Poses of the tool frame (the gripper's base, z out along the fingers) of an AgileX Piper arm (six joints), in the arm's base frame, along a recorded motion.
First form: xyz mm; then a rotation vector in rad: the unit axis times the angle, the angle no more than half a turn.
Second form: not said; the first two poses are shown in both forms.
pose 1, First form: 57, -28, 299, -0.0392, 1.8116, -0.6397
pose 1, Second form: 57, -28, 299, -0.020, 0.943, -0.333, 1.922
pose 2, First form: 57, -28, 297, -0.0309, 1.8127, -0.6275
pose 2, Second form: 57, -28, 297, -0.016, 0.945, -0.327, 1.918
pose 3, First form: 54, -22, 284, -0.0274, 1.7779, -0.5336
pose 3, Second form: 54, -22, 284, -0.015, 0.958, -0.287, 1.856
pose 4, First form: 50, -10, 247, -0.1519, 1.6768, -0.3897
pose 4, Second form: 50, -10, 247, -0.088, 0.970, -0.225, 1.728
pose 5, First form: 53, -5, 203, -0.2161, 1.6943, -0.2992
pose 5, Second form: 53, -5, 203, -0.125, 0.977, -0.173, 1.734
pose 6, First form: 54, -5, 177, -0.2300, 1.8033, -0.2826
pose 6, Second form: 54, -5, 177, -0.125, 0.980, -0.154, 1.840
